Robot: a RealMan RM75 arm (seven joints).
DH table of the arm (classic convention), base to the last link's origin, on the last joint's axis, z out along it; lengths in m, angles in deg. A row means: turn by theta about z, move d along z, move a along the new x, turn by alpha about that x. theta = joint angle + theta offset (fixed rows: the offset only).
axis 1: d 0.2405, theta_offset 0, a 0, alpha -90
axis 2: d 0, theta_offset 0, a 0, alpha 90
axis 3: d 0.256, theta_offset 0, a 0, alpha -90
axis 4: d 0, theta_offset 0, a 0, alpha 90
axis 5: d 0.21, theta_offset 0, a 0, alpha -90
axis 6: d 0, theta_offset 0, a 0, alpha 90
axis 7: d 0.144, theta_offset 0, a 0, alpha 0
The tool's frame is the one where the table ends.
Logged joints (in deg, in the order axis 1, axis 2, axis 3, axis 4, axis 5, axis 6, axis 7), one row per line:
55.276, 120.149, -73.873, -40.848, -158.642, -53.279, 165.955
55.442, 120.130, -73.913, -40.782, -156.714, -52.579, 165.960
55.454, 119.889, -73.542, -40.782, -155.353, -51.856, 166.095
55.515, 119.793, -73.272, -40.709, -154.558, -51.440, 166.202
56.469, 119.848, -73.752, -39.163, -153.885, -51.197, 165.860
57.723, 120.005, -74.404, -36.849, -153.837, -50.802, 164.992
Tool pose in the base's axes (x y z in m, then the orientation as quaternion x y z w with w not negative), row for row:
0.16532, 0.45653, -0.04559, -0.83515, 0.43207, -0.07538, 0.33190
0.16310, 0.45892, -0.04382, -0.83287, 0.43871, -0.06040, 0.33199
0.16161, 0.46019, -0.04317, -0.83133, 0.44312, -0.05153, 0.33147
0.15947, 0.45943, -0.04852, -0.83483, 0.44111, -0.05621, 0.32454
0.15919, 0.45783, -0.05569, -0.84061, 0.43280, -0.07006, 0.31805
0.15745, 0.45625, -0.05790, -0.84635, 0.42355, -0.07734, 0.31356
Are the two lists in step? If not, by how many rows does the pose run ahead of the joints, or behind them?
The pose runs 1 row ahead of the joints: the pose in row i belongs to the joints in row i + 1.
